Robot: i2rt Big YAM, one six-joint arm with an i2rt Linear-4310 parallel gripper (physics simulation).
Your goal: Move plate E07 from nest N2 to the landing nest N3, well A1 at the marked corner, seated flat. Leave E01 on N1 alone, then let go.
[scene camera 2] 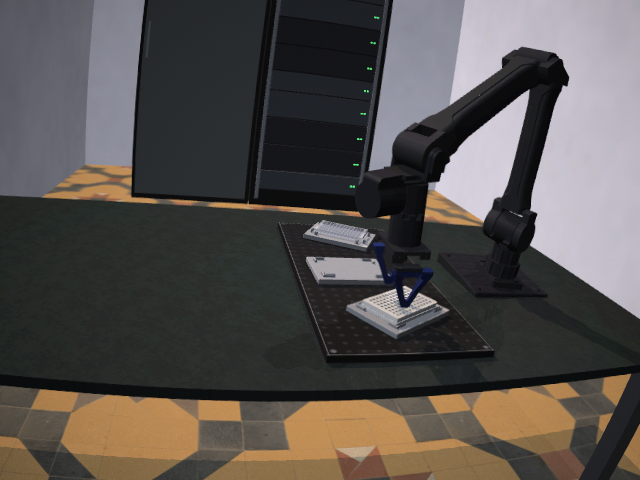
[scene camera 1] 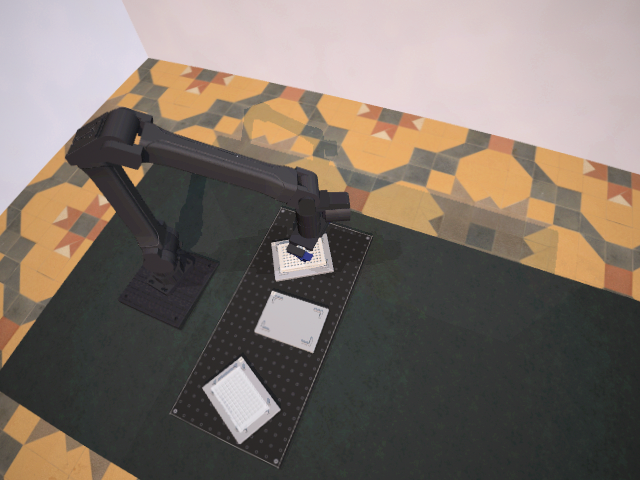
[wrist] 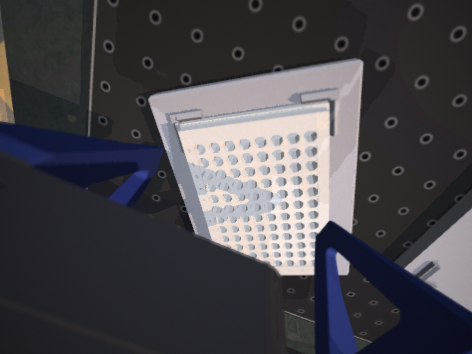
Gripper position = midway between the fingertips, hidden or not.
The gripper point(scene camera 2: 396, 295) is open, holding nothing. Further things: a white nest point(scene camera 1: 297, 323).
The gripper is seen too in scene camera 1 point(scene camera 1: 310, 246) and in the wrist view point(wrist: 244, 195). The white nest shows as well in scene camera 2 point(scene camera 2: 327, 270) and in the wrist view point(wrist: 432, 258).
